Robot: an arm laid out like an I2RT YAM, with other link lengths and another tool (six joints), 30 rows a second.
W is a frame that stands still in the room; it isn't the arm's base.
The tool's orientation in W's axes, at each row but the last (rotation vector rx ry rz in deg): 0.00 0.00 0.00; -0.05 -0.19 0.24; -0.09 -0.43 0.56; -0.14 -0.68 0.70; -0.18 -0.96 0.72; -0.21 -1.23 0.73; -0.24 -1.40 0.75; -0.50 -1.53 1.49; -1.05 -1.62 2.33; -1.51 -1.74 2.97; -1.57 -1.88 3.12; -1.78 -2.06 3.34
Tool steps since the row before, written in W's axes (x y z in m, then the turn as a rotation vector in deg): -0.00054 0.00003 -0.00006 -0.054 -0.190 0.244; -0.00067 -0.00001 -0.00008 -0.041 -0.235 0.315; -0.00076 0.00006 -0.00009 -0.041 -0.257 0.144; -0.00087 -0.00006 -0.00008 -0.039 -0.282 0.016; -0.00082 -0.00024 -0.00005 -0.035 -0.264 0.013; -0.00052 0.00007 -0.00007 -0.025 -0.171 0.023; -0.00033 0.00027 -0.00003 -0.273 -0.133 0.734; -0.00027 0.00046 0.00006 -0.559 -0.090 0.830; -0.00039 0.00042 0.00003 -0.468 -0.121 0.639; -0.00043 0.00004 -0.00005 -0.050 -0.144 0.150; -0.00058 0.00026 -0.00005 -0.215 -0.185 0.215; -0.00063 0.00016 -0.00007 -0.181 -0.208 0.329
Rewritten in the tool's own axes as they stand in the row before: -0.00054 0.00003 -0.00006 -0.054 -0.190 0.244; -0.00067 -0.00001 -0.00008 -0.041 -0.235 0.315; -0.00076 0.00007 -0.00008 -0.042 -0.257 0.144; -0.00087 -0.00005 -0.00007 -0.042 -0.282 0.016; -0.00082 -0.00023 -0.00004 -0.038 -0.264 0.013; -0.00052 0.00008 -0.00006 -0.027 -0.171 0.023; -0.00033 0.00027 -0.00002 -0.257 -0.133 0.740; -0.00026 0.00047 0.00007 -0.539 -0.083 0.844; -0.00037 0.00043 0.00005 -0.455 -0.114 0.650; -0.00043 0.00006 -0.00004 -0.053 -0.145 0.148; -0.00057 0.00029 -0.00002 -0.218 -0.179 0.217; -0.00062 0.00020 -0.00004 -0.181 -0.208 0.329
